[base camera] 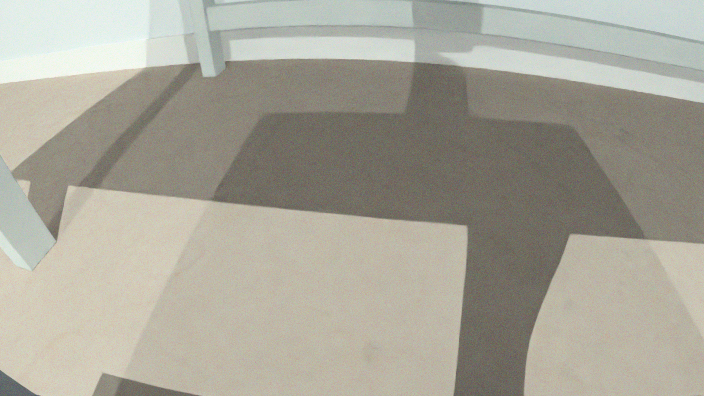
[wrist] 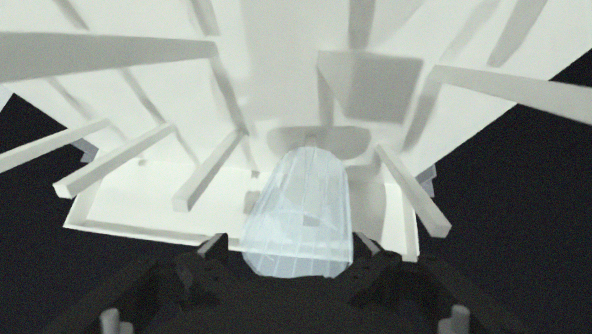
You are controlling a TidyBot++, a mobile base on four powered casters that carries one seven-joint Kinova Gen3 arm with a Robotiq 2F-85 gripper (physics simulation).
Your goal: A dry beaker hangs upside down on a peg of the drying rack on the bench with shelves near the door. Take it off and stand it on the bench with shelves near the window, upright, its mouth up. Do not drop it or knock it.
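Places are measured from the arm's base along level axes (x ahead, y left, z up), in metres.
Where they show: gripper, fingertip midpoint: point(wrist: 289, 246).
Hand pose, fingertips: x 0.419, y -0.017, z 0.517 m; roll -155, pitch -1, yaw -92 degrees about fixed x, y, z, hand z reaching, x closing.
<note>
After its pixels a point has its place.
The clear, pale-blue beaker point(wrist: 302, 210) @(z 0.562, x 0.434, y -0.024 m) hangs on a peg of the white drying rack point(wrist: 280, 75) @(z 0.559, x 0.533, y -0.014 m) in the middle of the wrist view. A peg end shows faintly through its wall. My gripper point(wrist: 289, 246) @(z 0.517, x 0.419, y -0.017 m) is open, and its fingertips stand on either side of the beaker's near end. The right fingertip appears very close to the beaker's edge, while a small dark gap shows at the left one. Whether either touches is unclear. The near end is partly hidden by the gripper body. Neither beaker nor gripper shows in the base camera view.
Bare pegs stick out left point(wrist: 207, 172) @(z 0.537, x 0.468, y 0.038 m) and right point(wrist: 412, 192) @(z 0.535, x 0.448, y -0.104 m) of the beaker, with longer ones above. A shallow white tray point(wrist: 145, 232) @(z 0.369, x 0.453, y 0.177 m) runs along the rack's foot. In the base camera view, pale bench legs point(base camera: 207, 45) @(z -0.310, x 0.964, y 0.426 m) point(base camera: 22, 230) @(z -0.340, x 0.350, y 0.472 m) and a crossbar point(base camera: 310, 15) @(z -0.253, x 0.951, y 0.160 m) stand near the wall.
</note>
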